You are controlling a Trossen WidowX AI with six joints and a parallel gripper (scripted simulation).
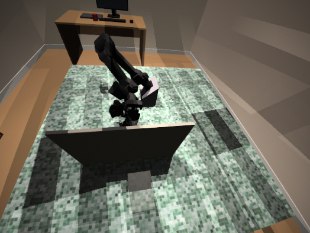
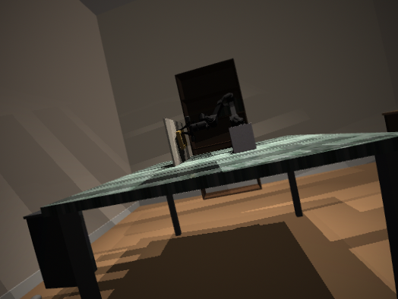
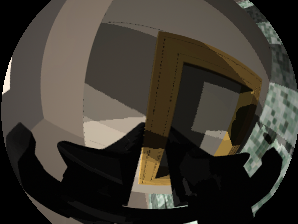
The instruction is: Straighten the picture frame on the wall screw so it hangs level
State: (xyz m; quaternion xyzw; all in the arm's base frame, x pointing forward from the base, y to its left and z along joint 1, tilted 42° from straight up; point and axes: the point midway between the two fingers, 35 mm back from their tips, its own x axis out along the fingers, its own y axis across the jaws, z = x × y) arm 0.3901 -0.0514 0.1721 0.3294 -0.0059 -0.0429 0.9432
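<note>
The gold picture frame lies 5 cm below my gripper tip and 1 cm to the right of it. The rest, counted from my gripper tip: grey wall panel (7 cm below, 2 cm to the right, 2 cm ahead).
</note>
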